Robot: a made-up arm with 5 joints.
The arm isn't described. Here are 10 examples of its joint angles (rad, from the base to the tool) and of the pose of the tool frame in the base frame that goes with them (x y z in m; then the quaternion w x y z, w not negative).
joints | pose
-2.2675 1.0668 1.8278 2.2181 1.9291 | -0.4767 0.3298 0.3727 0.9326 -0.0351 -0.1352 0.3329
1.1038 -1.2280 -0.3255 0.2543 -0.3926 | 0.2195 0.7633 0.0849 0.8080 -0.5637 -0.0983 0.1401
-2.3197 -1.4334 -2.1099 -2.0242 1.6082 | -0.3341 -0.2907 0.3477 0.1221 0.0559 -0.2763 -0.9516
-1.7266 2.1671 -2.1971 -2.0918 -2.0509 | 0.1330 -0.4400 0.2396 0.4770 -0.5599 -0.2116 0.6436
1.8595 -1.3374 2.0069 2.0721 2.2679 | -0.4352 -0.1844 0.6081 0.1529 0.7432 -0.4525 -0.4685
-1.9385 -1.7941 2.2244 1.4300 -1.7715 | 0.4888 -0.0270 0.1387 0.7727 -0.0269 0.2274 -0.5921
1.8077 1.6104 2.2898 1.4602 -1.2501 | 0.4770 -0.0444 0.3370 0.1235 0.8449 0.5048 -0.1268
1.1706 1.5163 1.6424 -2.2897 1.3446 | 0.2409 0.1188 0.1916 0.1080 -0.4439 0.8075 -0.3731
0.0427 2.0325 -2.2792 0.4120 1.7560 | 0.1151 0.2960 0.6744 0.6490 0.7053 0.0732 0.2757
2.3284 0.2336 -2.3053 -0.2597 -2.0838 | -0.4309 0.0139 0.1467 0.4317 0.7415 -0.2613 0.4422
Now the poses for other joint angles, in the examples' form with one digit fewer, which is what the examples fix.
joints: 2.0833 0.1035 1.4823 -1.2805 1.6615
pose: -0.218 0.112 0.542 0.479 -0.745 0.374 -0.276
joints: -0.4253 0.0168 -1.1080 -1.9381 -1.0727
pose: 0.420 -0.311 0.350 0.430 0.121 0.480 0.755
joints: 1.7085 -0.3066 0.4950 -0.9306 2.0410
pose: -0.370 0.377 0.557 0.133 -0.775 0.319 -0.529
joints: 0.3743 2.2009 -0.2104 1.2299 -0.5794
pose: 0.927 0.261 0.335 0.239 0.587 0.771 0.069
